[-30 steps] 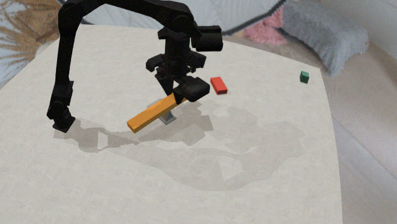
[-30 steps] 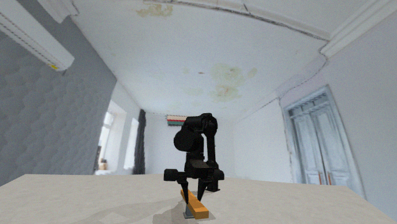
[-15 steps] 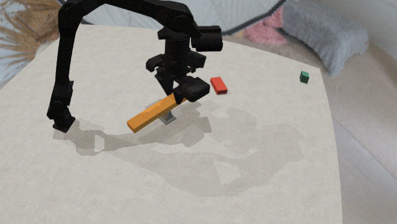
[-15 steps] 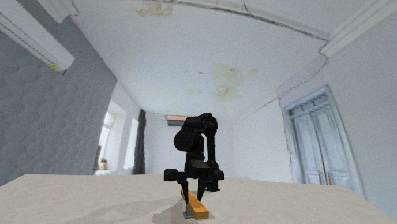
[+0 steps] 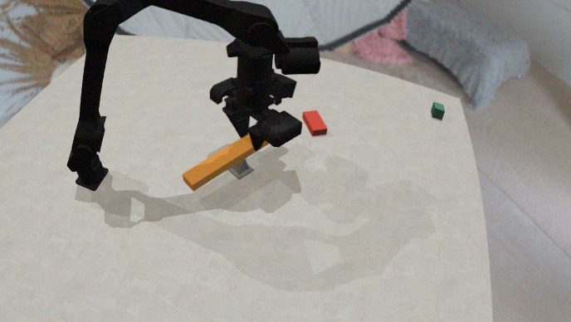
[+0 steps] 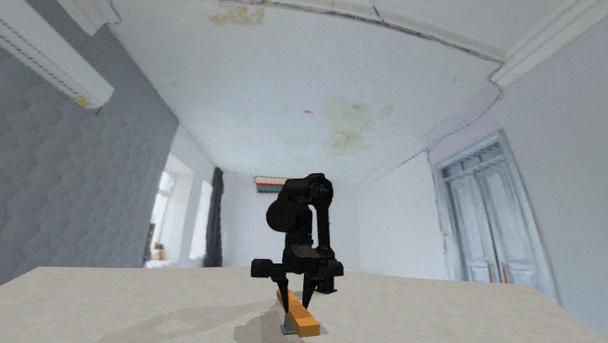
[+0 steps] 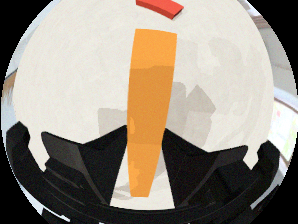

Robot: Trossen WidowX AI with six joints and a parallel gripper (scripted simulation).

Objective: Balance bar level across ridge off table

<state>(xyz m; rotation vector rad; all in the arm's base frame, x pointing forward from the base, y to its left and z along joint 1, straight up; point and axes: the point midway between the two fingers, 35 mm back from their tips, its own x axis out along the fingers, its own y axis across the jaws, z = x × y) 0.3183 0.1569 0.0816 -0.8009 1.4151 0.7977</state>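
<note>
Now: gripper tip 2 cm to the left of the orange bar and 1 cm past it. Round my gripper tip: small green cube: 42 cm ahead, 34 cm to the left, 3 cm below; then red block: 16 cm to the left, 10 cm ahead, 4 cm below.
</note>
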